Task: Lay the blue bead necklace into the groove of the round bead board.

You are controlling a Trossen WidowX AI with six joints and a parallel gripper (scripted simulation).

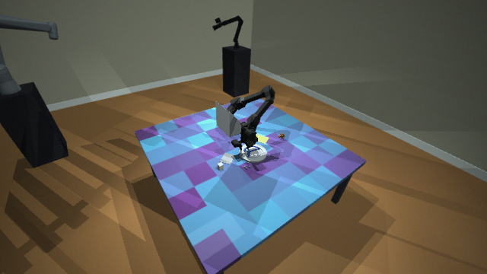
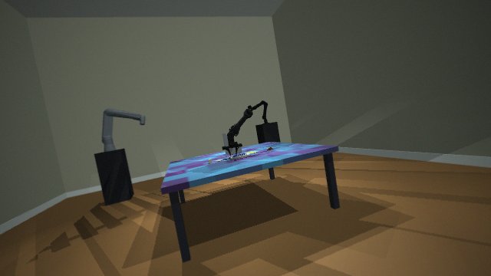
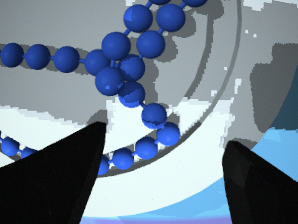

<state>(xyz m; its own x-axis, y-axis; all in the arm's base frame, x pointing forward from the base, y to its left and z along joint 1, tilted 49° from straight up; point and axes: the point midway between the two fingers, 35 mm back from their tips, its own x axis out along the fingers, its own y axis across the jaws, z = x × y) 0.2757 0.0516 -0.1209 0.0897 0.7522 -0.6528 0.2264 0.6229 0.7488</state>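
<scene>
Now: the round white bead board 5 cm ahead of my gripper tip, 4 cm to the left of it and 1 cm below it. Round my gripper tip: cream cube 23 cm to the right, 3 cm ahead; yellow patch 20 cm to the left, 5 cm behind, 2 cm below; flat grey square 14 cm to the right, 2 cm below, 1 cm behind.
</scene>
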